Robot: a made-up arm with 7 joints.
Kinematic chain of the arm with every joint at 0, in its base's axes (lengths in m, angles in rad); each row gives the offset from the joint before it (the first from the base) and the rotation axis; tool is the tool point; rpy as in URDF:
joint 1: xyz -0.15 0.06 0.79 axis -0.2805 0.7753 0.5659
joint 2: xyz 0 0.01 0.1 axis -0.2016 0.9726 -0.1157
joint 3: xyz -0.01 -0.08 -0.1 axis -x
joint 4: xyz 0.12 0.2 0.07 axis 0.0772 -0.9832 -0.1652
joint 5: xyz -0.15 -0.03 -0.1 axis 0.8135 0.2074 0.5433
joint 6: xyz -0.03 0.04 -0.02 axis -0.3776 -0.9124 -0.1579
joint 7: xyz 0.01 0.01 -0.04 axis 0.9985 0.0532 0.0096
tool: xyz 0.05 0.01 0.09 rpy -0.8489 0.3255 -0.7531
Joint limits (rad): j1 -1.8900..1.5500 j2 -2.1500..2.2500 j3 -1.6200..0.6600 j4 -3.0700..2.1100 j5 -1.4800..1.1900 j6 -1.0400..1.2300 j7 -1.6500..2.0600
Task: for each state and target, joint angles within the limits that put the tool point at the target. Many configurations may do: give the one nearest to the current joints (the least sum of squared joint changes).
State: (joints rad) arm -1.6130 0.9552 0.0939 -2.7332 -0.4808 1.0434 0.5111
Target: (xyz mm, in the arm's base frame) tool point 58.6 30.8 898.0
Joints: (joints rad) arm -1.4695 1.1774 0.2513 -2.7985 -0.4491 0.9644 0.5552
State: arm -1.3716 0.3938 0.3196 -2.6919 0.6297 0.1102 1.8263
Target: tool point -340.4 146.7 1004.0
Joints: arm -1.6225 -0.0404 0.2569 -2.3311 0.6956 -0.0655 2.0379
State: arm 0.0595 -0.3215 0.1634 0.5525 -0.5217 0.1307 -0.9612
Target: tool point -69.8 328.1 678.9
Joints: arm 0.4243 -0.3798 0.0245 0.5764 -0.3050 0.0922 -1.0400
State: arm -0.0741 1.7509 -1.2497 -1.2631 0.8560 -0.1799 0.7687
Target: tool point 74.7 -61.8 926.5
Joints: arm 0.4214 1.7982 -1.3517 -1.5019 1.0176 -0.4725 0.8968
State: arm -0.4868 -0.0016 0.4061 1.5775 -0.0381 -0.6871 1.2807
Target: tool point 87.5 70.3 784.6
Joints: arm -0.6271 0.1032 0.1164 1.3564 -0.1774 -0.3704 1.0387
